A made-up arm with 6 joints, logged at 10 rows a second.
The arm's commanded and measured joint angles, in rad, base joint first. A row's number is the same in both.
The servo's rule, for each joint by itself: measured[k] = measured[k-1] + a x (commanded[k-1-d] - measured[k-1]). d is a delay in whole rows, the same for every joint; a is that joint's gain. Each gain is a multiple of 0.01, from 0.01 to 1. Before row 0 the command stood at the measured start. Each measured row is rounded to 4 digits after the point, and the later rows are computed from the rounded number. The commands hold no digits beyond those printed.
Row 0, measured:
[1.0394 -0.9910 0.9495 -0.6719 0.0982 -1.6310]
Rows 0 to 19, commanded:
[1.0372 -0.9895 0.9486 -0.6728 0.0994 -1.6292]
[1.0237 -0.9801 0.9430 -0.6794 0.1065 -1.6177]
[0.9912 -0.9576 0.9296 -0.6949 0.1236 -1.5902]
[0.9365 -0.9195 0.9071 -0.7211 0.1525 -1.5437]
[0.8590 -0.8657 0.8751 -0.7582 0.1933 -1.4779]
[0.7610 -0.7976 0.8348 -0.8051 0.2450 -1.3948]
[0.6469 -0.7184 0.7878 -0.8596 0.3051 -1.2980]
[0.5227 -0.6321 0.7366 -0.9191 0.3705 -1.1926]
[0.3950 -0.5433 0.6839 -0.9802 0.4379 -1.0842]
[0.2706 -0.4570 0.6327 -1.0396 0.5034 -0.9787]
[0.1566 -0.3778 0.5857 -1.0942 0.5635 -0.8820]
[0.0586 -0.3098 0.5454 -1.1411 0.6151 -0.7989]
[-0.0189 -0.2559 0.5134 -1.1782 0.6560 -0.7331]
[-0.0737 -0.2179 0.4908 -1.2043 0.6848 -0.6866]
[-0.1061 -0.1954 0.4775 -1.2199 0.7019 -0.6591]
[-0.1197 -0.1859 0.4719 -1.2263 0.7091 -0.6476]
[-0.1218 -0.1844 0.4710 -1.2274 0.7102 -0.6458]
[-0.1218 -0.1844 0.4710 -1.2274 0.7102 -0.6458]
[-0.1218 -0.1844 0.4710 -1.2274 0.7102 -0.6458]
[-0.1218 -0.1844 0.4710 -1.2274 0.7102 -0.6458]
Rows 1 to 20, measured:
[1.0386 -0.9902 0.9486 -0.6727 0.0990 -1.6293]
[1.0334 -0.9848 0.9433 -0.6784 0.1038 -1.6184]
[1.0186 -0.9704 0.9303 -0.6924 0.1165 -1.5919]
[0.9899 -0.9434 0.9083 -0.7168 0.1395 -1.5466]
[0.9441 -0.9022 0.8768 -0.7520 0.1739 -1.4820]
[0.8800 -0.8468 0.8369 -0.7971 0.2194 -1.4000]
[0.7984 -0.7787 0.7903 -0.8502 0.2742 -1.3041]
[0.7019 -0.7010 0.7393 -0.9088 0.3358 -1.1993]
[0.5945 -0.6174 0.6867 -0.9695 0.4011 -1.0911]
[0.4811 -0.5324 0.6354 -1.0291 0.4666 -0.9854]
[0.3675 -0.4505 0.5882 -1.0844 0.5286 -0.8882]
[0.2594 -0.3759 0.5475 -1.1326 0.5840 -0.8043]
[0.1620 -0.3123 0.5151 -1.1714 0.6301 -0.7374]
[0.0795 -0.2623 0.4920 -1.1994 0.6651 -0.6896]
[0.0145 -0.2268 0.4782 -1.2168 0.6887 -0.6609]
[-0.0325 -0.2051 0.4722 -1.2249 0.7018 -0.6484]
[-0.0638 -0.1941 0.4711 -1.2270 0.7072 -0.6460]
[-0.0841 -0.1890 0.4710 -1.2273 0.7091 -0.6458]
[-0.0973 -0.1866 0.4710 -1.2274 0.7098 -0.6458]
[-0.1059 -0.1854 0.4710 -1.2274 0.7101 -0.6458]
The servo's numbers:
d 0
a 0.35 0.53 0.95 0.85 0.64 0.94

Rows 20 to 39, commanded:
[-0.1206 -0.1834 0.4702 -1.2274 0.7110 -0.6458]
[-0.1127 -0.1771 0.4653 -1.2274 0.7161 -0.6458]
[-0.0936 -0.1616 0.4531 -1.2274 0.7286 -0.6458]
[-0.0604 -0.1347 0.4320 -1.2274 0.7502 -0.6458]
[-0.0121 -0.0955 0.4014 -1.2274 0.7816 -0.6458]
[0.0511 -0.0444 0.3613 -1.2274 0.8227 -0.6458]
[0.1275 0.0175 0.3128 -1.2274 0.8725 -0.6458]
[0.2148 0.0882 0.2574 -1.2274 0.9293 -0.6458]
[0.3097 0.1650 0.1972 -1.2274 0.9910 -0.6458]
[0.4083 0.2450 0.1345 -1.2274 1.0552 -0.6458]
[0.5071 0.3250 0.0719 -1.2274 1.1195 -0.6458]
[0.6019 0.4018 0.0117 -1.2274 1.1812 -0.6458]
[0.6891 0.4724 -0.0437 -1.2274 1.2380 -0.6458]
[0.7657 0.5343 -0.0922 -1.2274 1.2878 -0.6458]
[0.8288 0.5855 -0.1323 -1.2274 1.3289 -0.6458]
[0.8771 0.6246 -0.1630 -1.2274 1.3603 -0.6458]
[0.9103 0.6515 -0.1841 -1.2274 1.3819 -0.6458]
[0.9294 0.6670 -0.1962 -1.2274 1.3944 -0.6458]
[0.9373 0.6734 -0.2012 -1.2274 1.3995 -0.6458]
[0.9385 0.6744 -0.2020 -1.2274 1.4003 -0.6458]
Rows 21 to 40, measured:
[-0.1110 -0.1843 0.4702 -1.2274 0.7107 -0.6458]
[-0.1116 -0.1805 0.4655 -1.2274 0.7142 -0.6458]
[-0.1053 -0.1705 0.4537 -1.2274 0.7234 -0.6458]
[-0.0896 -0.1515 0.4331 -1.2274 0.7406 -0.6458]
[-0.0625 -0.1218 0.4030 -1.2274 0.7668 -0.6458]
[-0.0227 -0.0808 0.3634 -1.2274 0.8026 -0.6458]
[0.0299 -0.0287 0.3153 -1.2274 0.8473 -0.6458]
[0.0946 0.0333 0.2603 -1.2274 0.8998 -0.6458]
[0.1699 0.1031 0.2004 -1.2274 0.9582 -0.6458]
[0.2533 0.1783 0.1378 -1.2274 1.0203 -0.6458]
[0.3421 0.2561 0.0752 -1.2274 1.0838 -0.6458]
[0.4330 0.3333 0.0149 -1.2274 1.1461 -0.6458]
[0.5226 0.4070 -0.0408 -1.2274 1.2049 -0.6458]
[0.6077 0.4745 -0.0896 -1.2274 1.2580 -0.6458]
[0.6851 0.5333 -0.1302 -1.2274 1.3034 -0.6458]
[0.7523 0.5817 -0.1614 -1.2274 1.3398 -0.6458]
[0.8076 0.6187 -0.1830 -1.2274 1.3667 -0.6458]
[0.8502 0.6443 -0.1955 -1.2274 1.3844 -0.6458]
[0.8807 0.6597 -0.2009 -1.2274 1.3941 -0.6458]
[0.9009 0.6675 -0.2019 -1.2274 1.3981 -0.6458]

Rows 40 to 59, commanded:
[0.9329 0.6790 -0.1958 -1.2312 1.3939 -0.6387]
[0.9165 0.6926 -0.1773 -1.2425 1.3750 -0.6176]
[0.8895 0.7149 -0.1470 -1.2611 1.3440 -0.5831]
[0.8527 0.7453 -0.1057 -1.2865 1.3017 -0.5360]
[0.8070 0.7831 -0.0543 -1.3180 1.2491 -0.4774]
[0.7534 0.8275 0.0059 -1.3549 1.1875 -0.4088]
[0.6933 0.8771 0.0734 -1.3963 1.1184 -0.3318]
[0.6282 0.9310 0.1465 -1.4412 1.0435 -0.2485]
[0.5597 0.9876 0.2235 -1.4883 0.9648 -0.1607]
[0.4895 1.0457 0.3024 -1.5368 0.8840 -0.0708]
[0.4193 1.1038 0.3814 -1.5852 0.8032 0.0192]
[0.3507 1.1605 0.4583 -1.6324 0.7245 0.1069]
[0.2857 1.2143 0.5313 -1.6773 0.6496 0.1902]
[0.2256 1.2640 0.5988 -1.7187 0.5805 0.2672]
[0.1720 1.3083 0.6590 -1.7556 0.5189 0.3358]
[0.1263 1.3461 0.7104 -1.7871 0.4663 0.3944]
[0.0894 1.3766 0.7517 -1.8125 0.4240 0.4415]
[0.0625 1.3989 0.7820 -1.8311 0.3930 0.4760]
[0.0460 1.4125 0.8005 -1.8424 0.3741 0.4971]
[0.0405 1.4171 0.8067 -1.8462 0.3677 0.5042]
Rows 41 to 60, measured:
[0.9121 0.6736 -0.1961 -1.2306 1.3954 -0.6391]
[0.9136 0.6837 -0.1782 -1.2407 1.3823 -0.6189]
[0.9052 0.7002 -0.1486 -1.2580 1.3578 -0.5852]
[0.8868 0.7241 -0.1078 -1.2822 1.3219 -0.5390]
[0.8589 0.7554 -0.0570 -1.3126 1.2753 -0.4811]
[0.8220 0.7936 0.0028 -1.3486 1.2191 -0.4131]
[0.7770 0.8379 0.0699 -1.3891 1.1547 -0.3367]
[0.7249 0.8872 0.1427 -1.4334 1.0835 -0.2538]
[0.6671 0.9404 0.2195 -1.4801 1.0075 -0.1663]
[0.6049 0.9962 0.2983 -1.5283 0.9285 -0.0765]
[0.5399 1.0532 0.3772 -1.5767 0.8483 0.0135]
[0.4737 1.1101 0.4542 -1.6240 0.7691 0.1013]
[0.4079 1.1653 0.5274 -1.6693 0.6926 0.1849]
[0.3441 1.2176 0.5952 -1.7113 0.6209 0.2623]
[0.2839 1.2657 0.6558 -1.7490 0.5556 0.3314]
[0.2287 1.3083 0.7077 -1.7814 0.4984 0.3906]
[0.1799 1.3445 0.7495 -1.8078 0.4508 0.4384]
[0.1388 1.3733 0.7804 -1.8276 0.4138 0.4737]
[0.1063 1.3941 0.7995 -1.8402 0.3884 0.4957]
[0.0833 1.4063 0.8063 -1.8453 0.3752 0.5037]

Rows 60 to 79, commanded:
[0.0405 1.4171 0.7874 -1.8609 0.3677 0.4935]
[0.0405 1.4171 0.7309 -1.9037 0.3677 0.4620]
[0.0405 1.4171 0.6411 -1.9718 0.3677 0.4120]
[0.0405 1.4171 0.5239 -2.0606 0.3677 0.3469]
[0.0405 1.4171 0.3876 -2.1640 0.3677 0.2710]
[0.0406 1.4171 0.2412 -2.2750 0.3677 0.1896]
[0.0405 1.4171 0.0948 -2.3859 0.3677 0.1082]
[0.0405 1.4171 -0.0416 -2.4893 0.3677 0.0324]
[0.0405 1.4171 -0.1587 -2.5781 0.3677 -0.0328]
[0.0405 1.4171 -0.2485 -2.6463 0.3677 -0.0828]
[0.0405 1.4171 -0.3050 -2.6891 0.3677 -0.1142]
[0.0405 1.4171 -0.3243 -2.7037 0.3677 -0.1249]
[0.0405 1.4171 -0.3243 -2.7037 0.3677 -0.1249]
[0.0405 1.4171 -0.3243 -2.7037 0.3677 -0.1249]
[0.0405 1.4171 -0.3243 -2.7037 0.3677 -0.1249]
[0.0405 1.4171 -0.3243 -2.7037 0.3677 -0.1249]
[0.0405 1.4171 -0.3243 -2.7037 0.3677 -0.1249]
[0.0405 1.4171 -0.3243 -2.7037 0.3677 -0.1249]
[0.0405 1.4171 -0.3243 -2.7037 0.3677 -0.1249]
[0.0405 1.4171 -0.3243 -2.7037 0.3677 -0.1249]
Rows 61 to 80, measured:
[0.0683 1.4120 0.7883 -1.8586 0.3704 0.4941]
[0.0586 1.4147 0.7338 -1.8969 0.3687 0.4639]
[0.0523 1.4160 0.6457 -1.9606 0.3681 0.4151]
[0.0482 1.4166 0.5300 -2.0456 0.3678 0.3510]
[0.0455 1.4169 0.3947 -2.1462 0.3677 0.2758]
[0.0438 1.4170 0.2489 -2.2557 0.3677 0.1948]
[0.0426 1.4171 0.1025 -2.3664 0.3677 0.1134]
[0.0419 1.4171 -0.0344 -2.4709 0.3677 0.0373]
[0.0414 1.4171 -0.1525 -2.5620 0.3677 -0.0286]
[0.0411 1.4171 -0.2437 -2.6337 0.3677 -0.0795]
[0.0409 1.4171 -0.3019 -2.6808 0.3677 -0.1121]
[0.0408 1.4171 -0.3232 -2.7003 0.3677 -0.1241]
[0.0407 1.4171 -0.3242 -2.7032 0.3677 -0.1249]
[0.0406 1.4171 -0.3243 -2.7036 0.3677 -0.1249]
[0.0406 1.4171 -0.3243 -2.7037 0.3677 -0.1249]
[0.0406 1.4171 -0.3243 -2.7037 0.3677 -0.1249]
[0.0406 1.4171 -0.3243 -2.7037 0.3677 -0.1249]
[0.0406 1.4171 -0.3243 -2.7037 0.3677 -0.1249]
[0.0406 1.4171 -0.3243 -2.7037 0.3677 -0.1249]
[0.0406 1.4171 -0.3243 -2.7037 0.3677 -0.1249]

